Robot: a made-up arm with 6 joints. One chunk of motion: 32 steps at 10 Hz.
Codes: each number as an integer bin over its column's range. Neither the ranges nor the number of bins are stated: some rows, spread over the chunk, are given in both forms.
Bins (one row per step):
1: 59 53 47 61 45 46
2: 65 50 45 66 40 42
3: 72 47 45 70 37 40
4: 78 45 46 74 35 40
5: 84 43 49 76 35 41
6: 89 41 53 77 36 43
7: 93 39 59 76 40 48
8: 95 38 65 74 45 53
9: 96 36 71 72 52 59
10: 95 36 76 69 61 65
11: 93 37 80 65 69 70
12: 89 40 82 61 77 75
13: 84 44 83 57 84 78
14: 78 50 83 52 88 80
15: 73 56 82 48 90 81
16: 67 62 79 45 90 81
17: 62 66 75 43 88 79
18: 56 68 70 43 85 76
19: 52 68 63 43 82 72
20: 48 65 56 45 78 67
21: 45 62 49 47 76 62
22: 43 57 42 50 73 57
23: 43 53 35 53 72 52
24: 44 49 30 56 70 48
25: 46 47 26 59 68 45
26: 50 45 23 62 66 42
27: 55 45 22 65 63 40
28: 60 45 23 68 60 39
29: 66 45 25 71 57 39
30: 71 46 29 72 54 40
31: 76 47 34 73 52 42
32: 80 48 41 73 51 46
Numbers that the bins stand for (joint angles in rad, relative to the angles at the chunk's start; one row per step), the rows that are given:
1: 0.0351 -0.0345 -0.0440 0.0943 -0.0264 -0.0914
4: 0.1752 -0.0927 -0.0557 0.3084 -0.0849 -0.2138
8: 0.3005 -0.1436 0.1651 0.3084 -0.0264 0.0514
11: 0.2858 -0.1509 0.3393 0.1602 0.1142 0.3983
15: 0.1383 -0.0127 0.3625 -0.1197 0.2373 0.6227
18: 0.0129 0.0745 0.2231 -0.2020 0.2080 0.5207
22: -0.0829 -0.0055 -0.1021 -0.0868 0.1377 0.1330
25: -0.0608 -0.0782 -0.2880 0.0614 0.1084 -0.1118
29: 0.0867 -0.0927 -0.2996 0.2590 0.0439 -0.2342
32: 0.1899 -0.0709 -0.1137 0.2919 0.0088 -0.0914
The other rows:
2: 0.0793 -0.0564 -0.0673 0.1767 -0.0557 -0.1730
3: 0.1309 -0.0782 -0.0673 0.2425 -0.0732 -0.2138
5: 0.2194 -0.1073 -0.0208 0.3413 -0.0849 -0.1934
6: 0.2563 -0.1218 0.0257 0.3578 -0.0791 -0.1526
7: 0.2858 -0.1364 0.0954 0.3413 -0.0557 -0.0506
9: 0.3079 -0.1582 0.2347 0.2755 0.0146 0.1738
10: 0.3005 -0.1582 0.2928 0.2261 0.0674 0.2963
12: 0.2563 -0.1291 0.3625 0.0943 0.1611 0.5003
13: 0.2194 -0.1000 0.3741 0.0285 0.2021 0.5615
14: 0.1752 -0.0564 0.3741 -0.0538 0.2256 0.6023
16: 0.0940 0.0309 0.3277 -0.1691 0.2373 0.6227
17: 0.0572 0.0600 0.2812 -0.2020 0.2256 0.5819
19: -0.0166 0.0745 0.1418 -0.2020 0.1904 0.4391
20: -0.0461 0.0527 0.0605 -0.1691 0.1670 0.3371
21: -0.0682 0.0309 -0.0208 -0.1362 0.1553 0.2351
23: -0.0829 -0.0345 -0.1834 -0.0374 0.1318 0.0310
24: -0.0756 -0.0636 -0.2415 0.0120 0.1201 -0.0506
26: -0.0313 -0.0927 -0.3228 0.1108 0.0967 -0.1730
27: 0.0056 -0.0927 -0.3344 0.1602 0.0791 -0.2138
28: 0.0424 -0.0927 -0.3228 0.2096 0.0615 -0.2342
30: 0.1235 -0.0855 -0.2531 0.2755 0.0264 -0.2138
31: 0.1604 -0.0782 -0.1951 0.2919 0.0146 -0.1730

